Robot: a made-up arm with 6 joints. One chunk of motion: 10 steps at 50 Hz.
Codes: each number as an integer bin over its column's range. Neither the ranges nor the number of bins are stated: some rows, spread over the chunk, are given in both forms.
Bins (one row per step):
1: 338 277 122 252 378 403
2: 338 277 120 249 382 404
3: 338 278 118 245 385 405
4: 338 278 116 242 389 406
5: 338 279 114 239 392 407
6: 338 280 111 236 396 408
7: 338 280 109 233 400 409
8: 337 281 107 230 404 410
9: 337 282 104 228 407 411
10: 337 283 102 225 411 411
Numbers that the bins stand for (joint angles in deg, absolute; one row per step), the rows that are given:
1: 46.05 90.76 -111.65 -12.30 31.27 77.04
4: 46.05 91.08 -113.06 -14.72 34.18 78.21
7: 46.05 91.71 -114.71 -16.90 37.10 79.38
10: 45.49 92.67 -116.36 -18.84 40.01 80.16
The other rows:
2: 46.05 90.76 -112.12 -13.03 32.33 77.43
3: 46.05 91.08 -112.59 -14.00 33.13 77.82
5: 46.05 91.40 -113.54 -15.45 34.98 78.60
6: 46.05 91.71 -114.24 -16.18 36.04 78.99
8: 45.49 92.03 -115.18 -17.63 38.15 79.77
9: 45.49 92.35 -115.89 -18.12 38.95 80.16

